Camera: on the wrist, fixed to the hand. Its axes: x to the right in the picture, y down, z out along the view.
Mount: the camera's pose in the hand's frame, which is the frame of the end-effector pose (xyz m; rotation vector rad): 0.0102 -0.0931 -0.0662 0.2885 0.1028 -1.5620
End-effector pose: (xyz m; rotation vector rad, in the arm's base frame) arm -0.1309 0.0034 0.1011 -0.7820 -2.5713 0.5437
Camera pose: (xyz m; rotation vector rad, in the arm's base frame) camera -0.1480 -0.0458 0.2033 1.2038 -2.0807 0.2662
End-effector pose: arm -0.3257 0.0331 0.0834 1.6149 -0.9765 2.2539
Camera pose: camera -0.3324 0.1425 0.1171 1.4013 0.6046 1.2571
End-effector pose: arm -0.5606 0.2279 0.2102 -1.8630 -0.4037 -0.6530
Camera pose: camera -0.6208 0.2009 0.3040 -0.9238 -1.8068 -1.5475
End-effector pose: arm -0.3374 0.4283 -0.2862 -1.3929 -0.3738 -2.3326
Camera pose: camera -0.4363 0.4809 -0.3106 0.4876 1.3854 1.8631
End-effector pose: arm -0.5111 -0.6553 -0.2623 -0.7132 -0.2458 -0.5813
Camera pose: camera -0.5554 -0.7609 -0.2563 -0.0714 -0.7790 -2.0030
